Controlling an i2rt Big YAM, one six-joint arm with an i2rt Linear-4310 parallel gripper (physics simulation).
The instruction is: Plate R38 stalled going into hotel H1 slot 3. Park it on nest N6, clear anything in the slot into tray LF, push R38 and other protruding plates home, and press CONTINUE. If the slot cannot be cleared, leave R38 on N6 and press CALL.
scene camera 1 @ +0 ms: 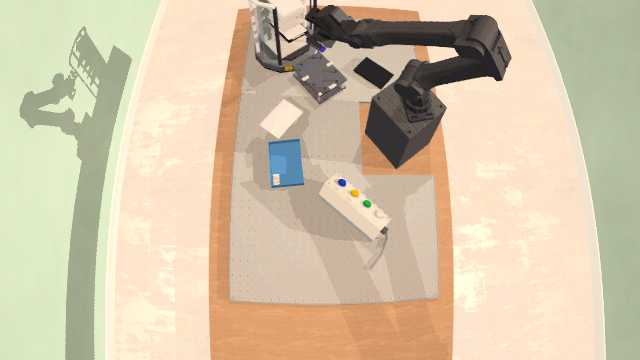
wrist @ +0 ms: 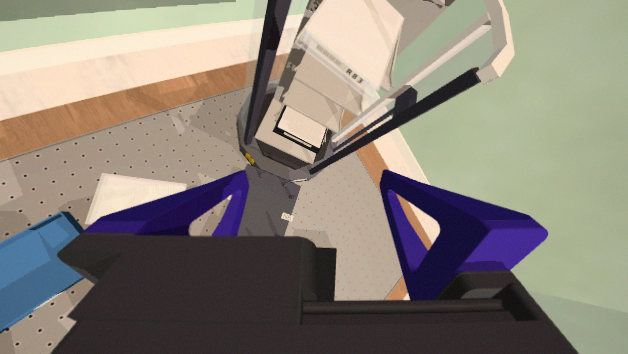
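Pixels of known places: gripper, fingertip midpoint: (scene camera 1: 315, 27) (wrist: 314, 177); arm's base, origin of the base link: (scene camera 1: 416, 103).
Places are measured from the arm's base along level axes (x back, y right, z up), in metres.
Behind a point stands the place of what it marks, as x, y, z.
Observation:
Hotel H1 (scene camera 1: 277, 37) {-0.368, 0.352, -0.024} (wrist: 259, 75) {-0.366, 0.351, 0.011} is a tall frame with dark posts and clear walls. A pale plate marked R83 (wrist: 350, 42) {-0.316, 0.400, 0.085} is high in it, with other pale plates below. A white block with a black edge (wrist: 301, 128) {-0.303, 0.402, -0.075} is near its base. My gripper (scene camera 1: 315, 44) (wrist: 314, 177) {-0.250, 0.285, 0.079} is open and empty, in front of the hotel. The dark grey nest block (scene camera 1: 320, 75) {-0.238, 0.262, -0.184} (wrist: 270, 207) {-0.232, 0.296, -0.184} stands at the hotel's foot. A flat black rectangle (scene camera 1: 373, 72) {-0.035, 0.274, -0.230} lies on the mat right of it. Blue tray LF (scene camera 1: 290, 160) {-0.391, -0.013, -0.241} (wrist: 35, 260) {-0.417, -0.007, -0.241} has a small white patch in one corner. Plate R38 cannot be identified.
A white slab (scene camera 1: 281, 118) {-0.396, 0.141, -0.231} (wrist: 132, 195) {-0.414, 0.142, -0.231} lies between the nest block and the tray. A white button box (scene camera 1: 350, 210) {-0.247, -0.232, -0.177} with blue, yellow, green and white buttons stands on the perforated mat (scene camera 1: 300, 270) {-0.428, -0.373, -0.243}; its cable trails toward the front. My arm's dark base (scene camera 1: 395, 135) {-0.076, -0.062, -0.074} stands at the right.

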